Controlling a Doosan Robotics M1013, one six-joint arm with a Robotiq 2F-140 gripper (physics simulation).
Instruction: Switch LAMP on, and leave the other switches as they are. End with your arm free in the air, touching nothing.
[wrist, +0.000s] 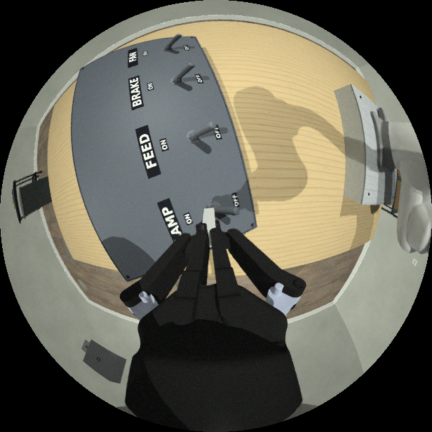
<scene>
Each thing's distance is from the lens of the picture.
gripper (209, 215): 22 cm
dark grey switch panel (143, 179): 21 cm
</scene>
